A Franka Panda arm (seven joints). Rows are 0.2 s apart.
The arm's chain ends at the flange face. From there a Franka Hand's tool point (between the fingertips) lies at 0.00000 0.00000 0.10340 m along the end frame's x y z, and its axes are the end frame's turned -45 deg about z.
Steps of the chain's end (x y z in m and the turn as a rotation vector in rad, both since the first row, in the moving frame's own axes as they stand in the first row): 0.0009, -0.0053, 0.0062, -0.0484, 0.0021, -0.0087; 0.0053, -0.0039, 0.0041, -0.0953, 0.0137, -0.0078; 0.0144, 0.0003, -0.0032, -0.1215, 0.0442, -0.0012
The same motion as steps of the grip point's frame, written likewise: 0.0010, 0.0006, 0.0061, -0.0357, -0.0327, -0.0087; 0.0006, 0.0090, 0.0036, -0.0771, -0.0577, -0.0078; 0.0043, 0.0225, -0.0041, -0.1172, -0.0547, -0.0012
